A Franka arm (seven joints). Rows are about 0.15 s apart.
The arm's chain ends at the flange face. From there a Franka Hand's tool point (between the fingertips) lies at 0.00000 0.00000 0.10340 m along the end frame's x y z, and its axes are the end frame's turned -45 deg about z.
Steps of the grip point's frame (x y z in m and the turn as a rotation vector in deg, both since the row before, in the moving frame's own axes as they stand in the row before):
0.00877, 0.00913, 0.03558, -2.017, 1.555, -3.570
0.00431, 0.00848, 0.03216, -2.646, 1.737, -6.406
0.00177, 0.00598, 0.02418, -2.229, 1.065, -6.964
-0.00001, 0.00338, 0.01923, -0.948, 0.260, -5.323
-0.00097, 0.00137, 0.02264, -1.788, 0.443, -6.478
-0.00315, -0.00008, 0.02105, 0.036, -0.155, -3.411
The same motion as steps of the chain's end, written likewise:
0.00809, -0.00019, 0.03568, -0.327, 2.526, -3.570
0.00340, 0.00210, 0.03232, -0.643, 3.099, -6.406
0.00120, 0.00175, 0.02428, -0.823, 2.329, -6.964
0.00080, 0.00159, 0.01925, -0.486, 0.854, -5.323
-0.00265, 0.00010, 0.02269, -0.951, 1.578, -6.478
-0.00204, 0.00201, 0.02105, -0.084, -0.135, -3.411

